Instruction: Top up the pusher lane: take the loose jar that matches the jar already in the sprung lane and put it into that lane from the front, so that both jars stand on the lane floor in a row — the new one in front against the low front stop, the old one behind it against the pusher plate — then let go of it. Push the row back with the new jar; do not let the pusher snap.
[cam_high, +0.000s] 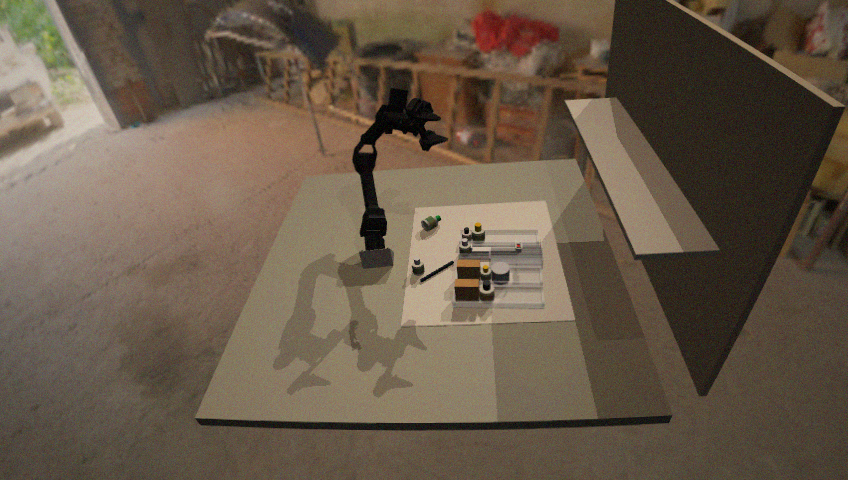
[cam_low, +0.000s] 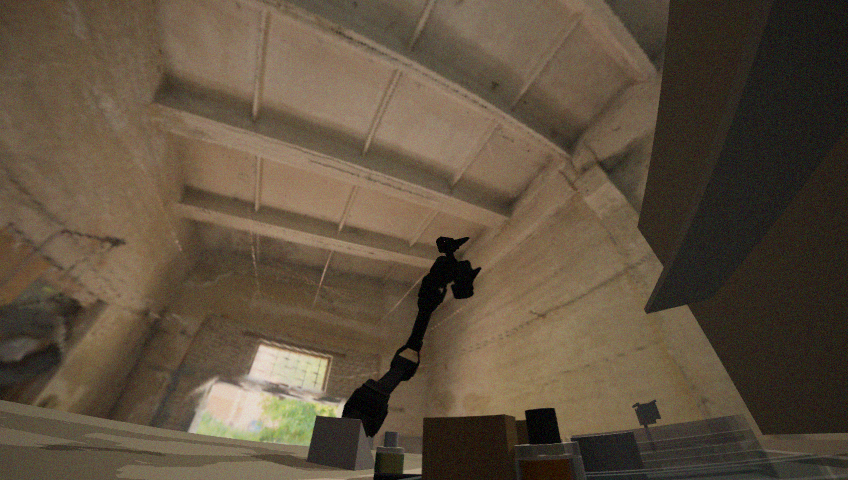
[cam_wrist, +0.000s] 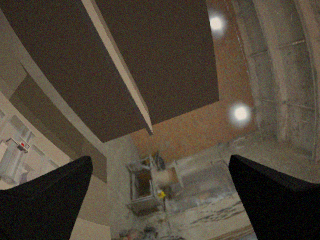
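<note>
The black stick lies 470 mm below my gripper tip, 130 mm to the right of it and 70 mm behind it. The rest, counted from my gripper tip: pusher lane (460 mm below, 180 mm ahead, 100 mm to the right); then grey cylinder (450 mm below, 200 mm to the right, 140 mm ahead); then shelf (540 mm ahead, 120 mm to the right, 110 mm below).
</note>
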